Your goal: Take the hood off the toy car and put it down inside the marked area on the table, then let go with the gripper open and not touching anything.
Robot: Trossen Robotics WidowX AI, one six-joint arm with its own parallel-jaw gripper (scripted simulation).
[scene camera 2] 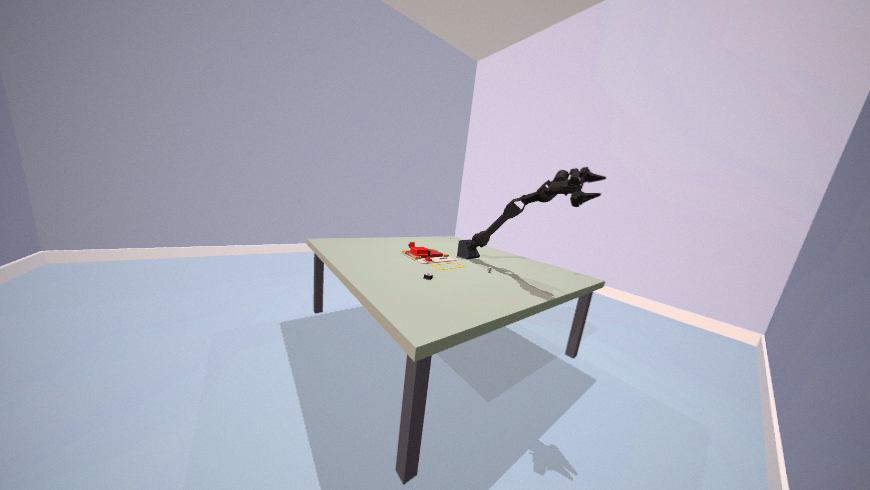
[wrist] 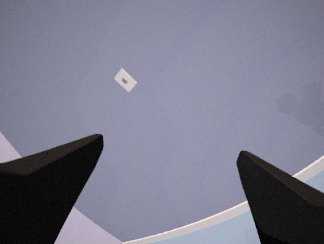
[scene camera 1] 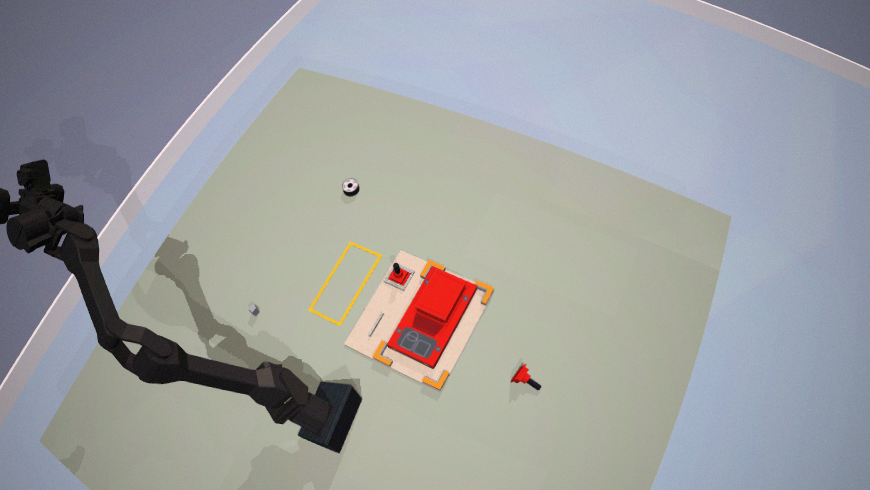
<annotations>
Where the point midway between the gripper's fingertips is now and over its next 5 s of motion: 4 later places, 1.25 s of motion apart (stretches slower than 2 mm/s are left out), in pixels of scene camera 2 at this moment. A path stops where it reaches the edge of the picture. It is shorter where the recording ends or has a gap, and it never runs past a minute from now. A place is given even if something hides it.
The gripper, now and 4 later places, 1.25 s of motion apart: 603,186; 543,210; 442,226; 419,238; 420,242
</annotations>
